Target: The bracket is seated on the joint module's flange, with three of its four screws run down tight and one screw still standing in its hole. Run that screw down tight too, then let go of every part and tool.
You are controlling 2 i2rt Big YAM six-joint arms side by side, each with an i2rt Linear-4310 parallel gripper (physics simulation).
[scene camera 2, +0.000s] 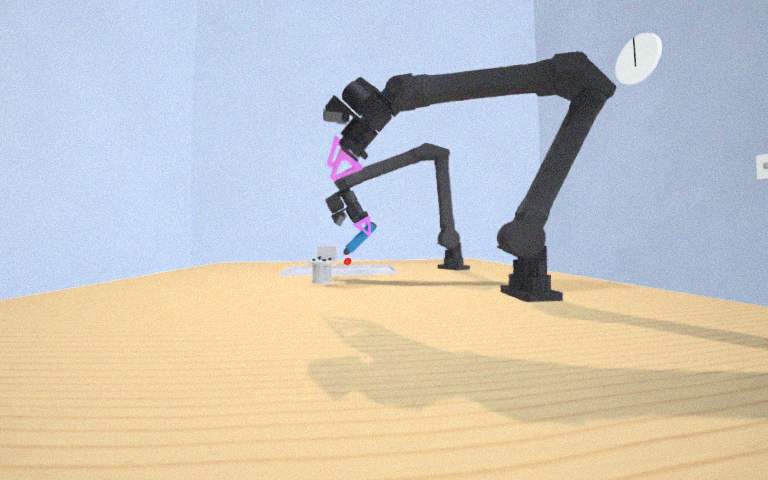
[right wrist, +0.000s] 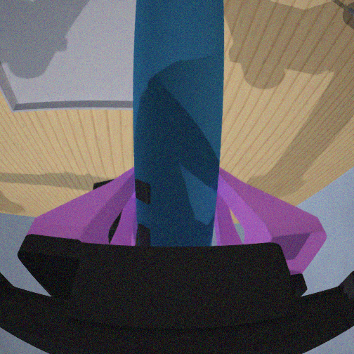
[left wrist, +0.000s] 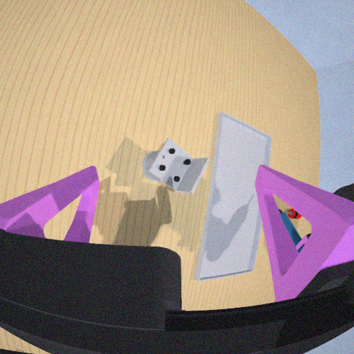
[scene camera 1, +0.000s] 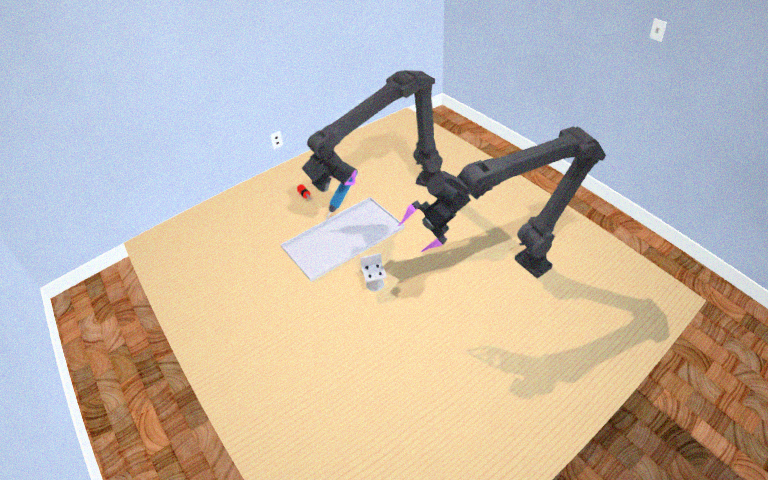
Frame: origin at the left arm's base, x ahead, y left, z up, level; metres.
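Seen in the pictures: left gripper, fingertip midpoint: (scene camera 2: 330,172) (scene camera 1: 410,238); right gripper, fingertip midpoint: (scene camera 2: 368,234) (scene camera 1: 350,181); left arm's base, origin of the base link: (scene camera 2: 529,295) (scene camera 1: 533,263); right arm's base, origin of the base link: (scene camera 2: 453,268).
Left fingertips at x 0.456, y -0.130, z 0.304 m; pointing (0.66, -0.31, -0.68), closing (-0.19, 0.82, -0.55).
Offsets run from my left fingertips to a thing's top centre.
The white bracket (scene camera 1: 373,271) (scene camera 2: 326,252) (left wrist: 196,175) sits on the grey round joint module @[dx +0.046, dy -0.141, dz -0.240 m] (scene camera 1: 374,286) (scene camera 2: 321,273) (left wrist: 148,165). Several dark screw heads show on its plate; I cannot tell which one stands higher. My right gripper (scene camera 1: 350,178) (scene camera 2: 367,227) (right wrist: 175,175) is shut on a blue screwdriver (scene camera 1: 339,196) (scene camera 2: 357,240) (left wrist: 291,229) (right wrist: 178,100). The screwdriver is tilted, its tip pointing down beside the tray's back edge, away from the bracket. My left gripper (scene camera 1: 411,238) (scene camera 2: 331,171) (left wrist: 177,174) is open and empty, high above the table near the bracket.
A shallow pale tray @[dx +0.013, dy -0.402, dz -0.288 m] (scene camera 1: 305,249) (scene camera 2: 368,270) (left wrist: 240,145) (right wrist: 100,60) lies beside the bracket, between it and a small red and black object @[dx +0.007, dy -0.705, dz -0.269 m] (scene camera 1: 303,191) (scene camera 2: 347,261) (left wrist: 295,214) on the table. The two arms' wrists are fairly near each other in scene camera 1.
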